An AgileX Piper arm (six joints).
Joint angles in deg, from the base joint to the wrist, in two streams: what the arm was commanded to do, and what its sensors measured. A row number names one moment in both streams.
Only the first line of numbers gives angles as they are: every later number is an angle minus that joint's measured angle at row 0.
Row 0, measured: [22.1 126.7 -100.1 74.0 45.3 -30.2]
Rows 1 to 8, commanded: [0.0 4.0 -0.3 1.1 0.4 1.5]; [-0.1 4.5 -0.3 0.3 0.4 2.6]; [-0.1 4.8 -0.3 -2.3 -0.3 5.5]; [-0.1 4.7 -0.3 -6.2 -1.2 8.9]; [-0.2 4.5 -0.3 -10.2 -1.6 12.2]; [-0.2 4.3 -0.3 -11.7 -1.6 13.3]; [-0.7 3.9 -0.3 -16.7 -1.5 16.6]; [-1.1 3.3 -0.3 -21.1 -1.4 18.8]
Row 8, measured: [-0.4 4.8 0.0 -15.9 -1.6 15.8]
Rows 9 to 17, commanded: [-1.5 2.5 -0.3 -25.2 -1.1 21.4]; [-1.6 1.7 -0.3 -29.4 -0.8 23.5]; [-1.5 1.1 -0.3 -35.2 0.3 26.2]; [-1.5 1.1 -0.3 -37.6 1.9 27.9]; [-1.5 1.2 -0.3 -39.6 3.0 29.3]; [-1.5 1.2 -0.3 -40.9 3.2 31.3]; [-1.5 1.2 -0.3 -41.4 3.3 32.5]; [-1.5 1.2 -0.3 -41.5 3.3 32.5]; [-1.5 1.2 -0.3 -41.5 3.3 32.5]
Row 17, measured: [-1.5 1.5 0.0 -40.9 2.8 31.9]
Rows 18 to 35, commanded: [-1.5 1.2 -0.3 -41.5 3.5 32.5]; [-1.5 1.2 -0.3 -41.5 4.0 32.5]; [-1.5 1.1 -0.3 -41.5 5.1 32.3]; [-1.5 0.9 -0.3 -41.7 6.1 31.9]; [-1.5 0.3 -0.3 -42.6 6.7 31.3]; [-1.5 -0.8 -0.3 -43.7 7.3 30.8]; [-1.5 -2.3 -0.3 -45.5 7.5 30.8]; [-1.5 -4.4 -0.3 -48.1 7.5 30.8]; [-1.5 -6.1 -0.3 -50.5 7.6 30.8]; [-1.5 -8.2 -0.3 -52.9 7.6 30.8]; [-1.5 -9.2 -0.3 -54.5 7.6 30.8]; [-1.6 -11.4 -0.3 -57.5 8.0 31.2]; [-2.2 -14.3 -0.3 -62.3 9.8 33.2]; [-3.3 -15.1 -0.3 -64.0 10.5 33.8]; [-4.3 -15.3 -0.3 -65.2 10.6 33.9]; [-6.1 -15.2 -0.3 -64.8 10.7 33.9]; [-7.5 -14.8 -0.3 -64.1 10.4 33.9]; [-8.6 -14.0 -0.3 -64.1 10.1 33.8]
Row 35, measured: [-7.0 -14.7 0.0 -64.0 10.3 33.4]
